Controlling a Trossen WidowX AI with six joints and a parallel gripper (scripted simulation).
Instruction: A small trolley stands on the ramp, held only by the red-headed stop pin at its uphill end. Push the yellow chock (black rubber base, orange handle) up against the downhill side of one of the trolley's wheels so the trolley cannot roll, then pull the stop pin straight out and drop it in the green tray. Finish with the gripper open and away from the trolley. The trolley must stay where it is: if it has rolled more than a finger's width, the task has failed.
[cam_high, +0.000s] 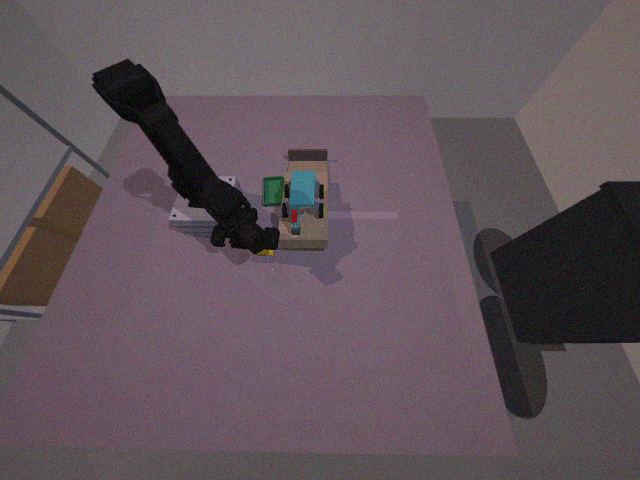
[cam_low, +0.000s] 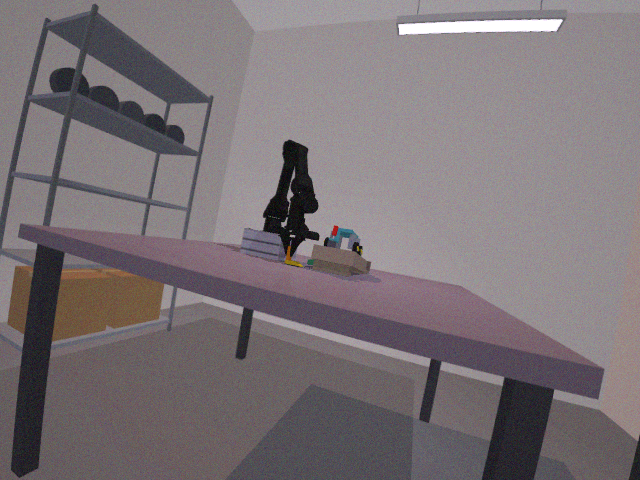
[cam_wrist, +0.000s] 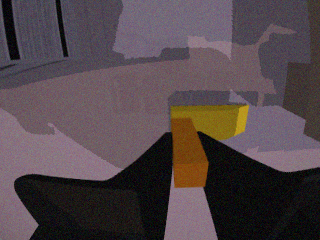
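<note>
Right now the green tray is 240 mm to the left of my gripper tip, 40 mm below it and 20 mm ahead of it. From my gripper tip the other things lie so: tan ramp: 160 mm to the left, 150 mm ahead, 20 mm above; then red-headed stop pin: 140 mm ahead, 100 mm above, 60 mm to the left; then yellow chock: 20 mm ahead, 10 mm below.
</note>
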